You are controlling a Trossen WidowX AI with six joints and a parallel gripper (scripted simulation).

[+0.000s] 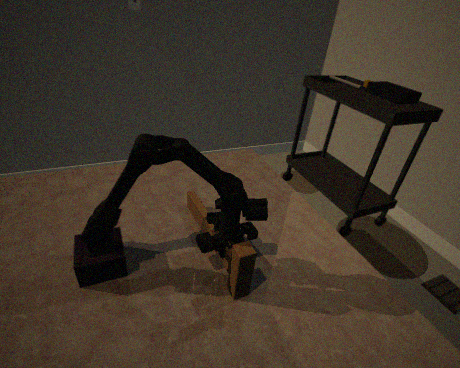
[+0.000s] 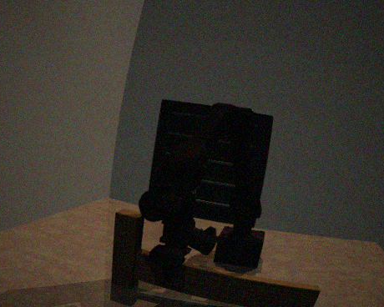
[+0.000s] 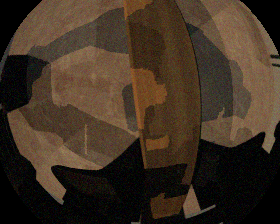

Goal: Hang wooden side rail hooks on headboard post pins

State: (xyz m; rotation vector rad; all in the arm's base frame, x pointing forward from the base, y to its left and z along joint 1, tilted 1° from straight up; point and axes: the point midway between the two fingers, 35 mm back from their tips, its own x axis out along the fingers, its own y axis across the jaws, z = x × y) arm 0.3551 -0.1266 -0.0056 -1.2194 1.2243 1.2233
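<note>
Now: the headboard post 10 cm to the right of my gripper tip and 4 cm above it.
</note>
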